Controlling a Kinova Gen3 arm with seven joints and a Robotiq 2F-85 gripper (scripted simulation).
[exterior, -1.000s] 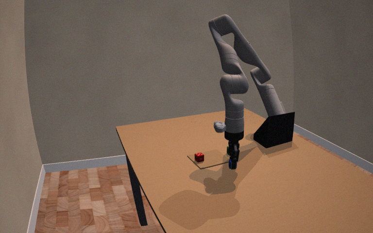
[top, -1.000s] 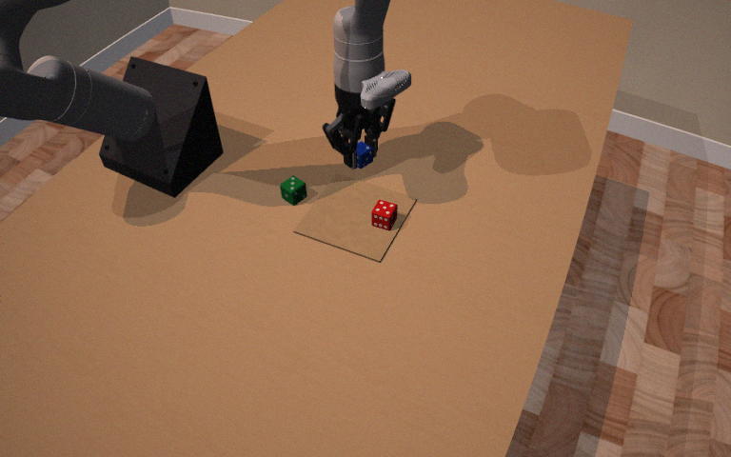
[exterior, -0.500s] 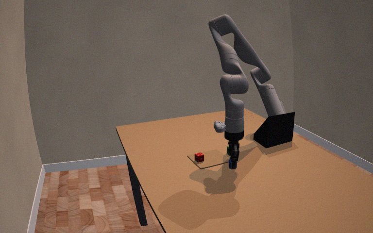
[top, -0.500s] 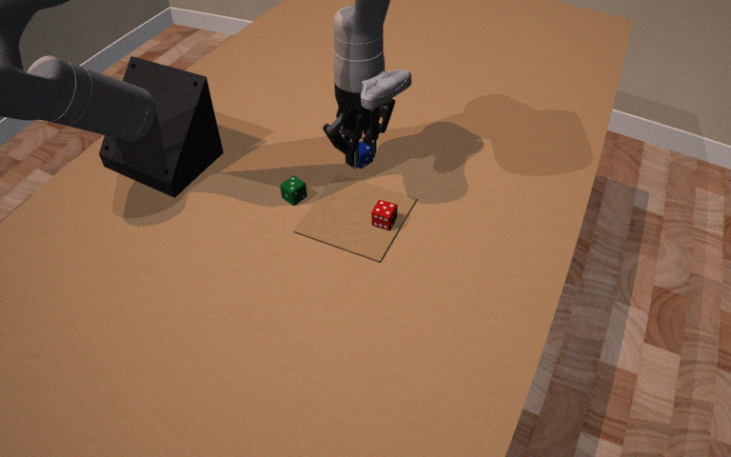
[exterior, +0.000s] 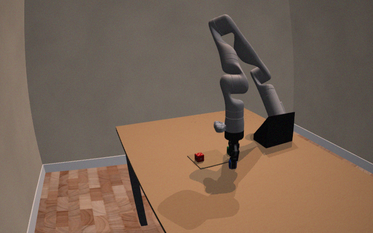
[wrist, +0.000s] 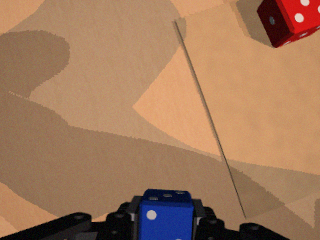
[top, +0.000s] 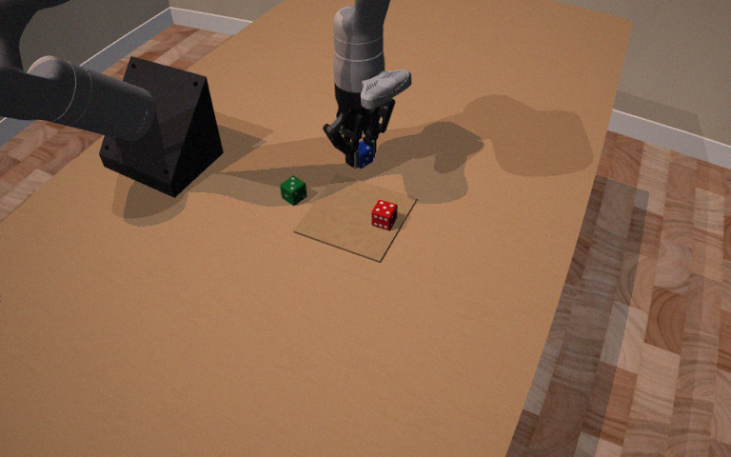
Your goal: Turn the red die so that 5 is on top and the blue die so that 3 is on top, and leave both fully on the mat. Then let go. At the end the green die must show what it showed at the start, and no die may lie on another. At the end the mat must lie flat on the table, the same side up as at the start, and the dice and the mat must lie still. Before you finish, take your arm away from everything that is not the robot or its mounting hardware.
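Right now my hand is 110 mm to the left of the thin tan mat, 70 mm short of it and 20 mm above it. The rest, counted from my hand: blue die right at my hand; red die 110 mm ahead, 100 mm to the right; green die 130 mm to the right, 40 mm behind.
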